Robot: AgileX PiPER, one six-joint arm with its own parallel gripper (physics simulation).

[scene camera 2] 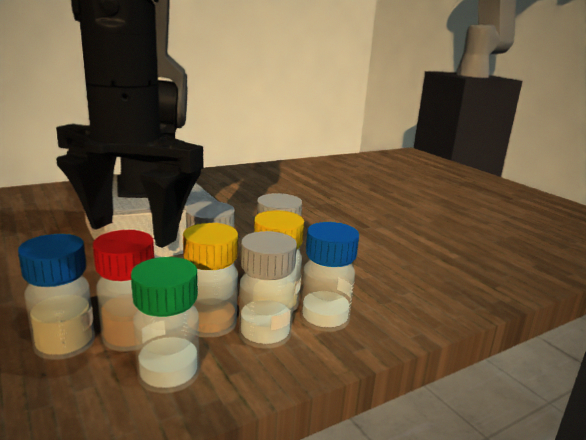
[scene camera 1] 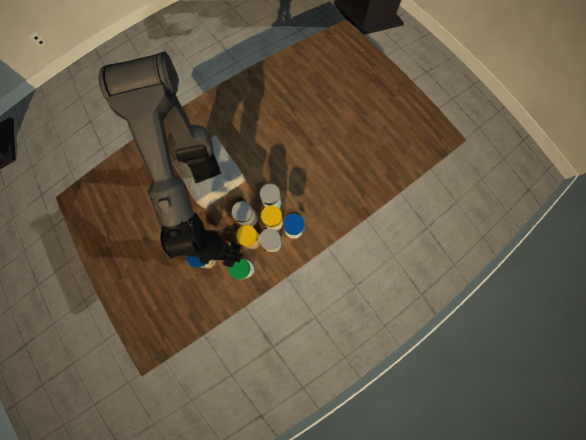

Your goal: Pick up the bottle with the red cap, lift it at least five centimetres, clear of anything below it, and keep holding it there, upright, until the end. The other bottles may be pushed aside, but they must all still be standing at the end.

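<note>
The red-capped bottle (scene camera 2: 123, 255) stands upright on the wooden table (scene camera 2: 450, 240) (scene camera 1: 350, 100), with orange contents; in scene camera 1 it is almost wholly hidden under the gripper. My gripper (scene camera 2: 133, 234) (scene camera 1: 232, 255) is open and points down, its fingertips apart at about the height of the red cap's top or slightly above, and seemingly a little behind it. The fingers hold nothing. A green-capped bottle (scene camera 2: 164, 287) (scene camera 1: 240, 269) stands in front of the red one, a blue-capped bottle (scene camera 2: 52, 260) (scene camera 1: 196, 261) to its left and a yellow-capped bottle (scene camera 2: 210, 246) (scene camera 1: 247, 236) to its right.
Further right stand a grey-capped bottle (scene camera 2: 268, 255) (scene camera 1: 270, 240), another yellow-capped one (scene camera 2: 279, 222) (scene camera 1: 271, 216) and another blue-capped one (scene camera 2: 332, 245) (scene camera 1: 294, 225). Two more grey-capped bottles (scene camera 1: 243, 213) (scene camera 1: 270, 194) stand behind. The table's front edge runs past the bottles.
</note>
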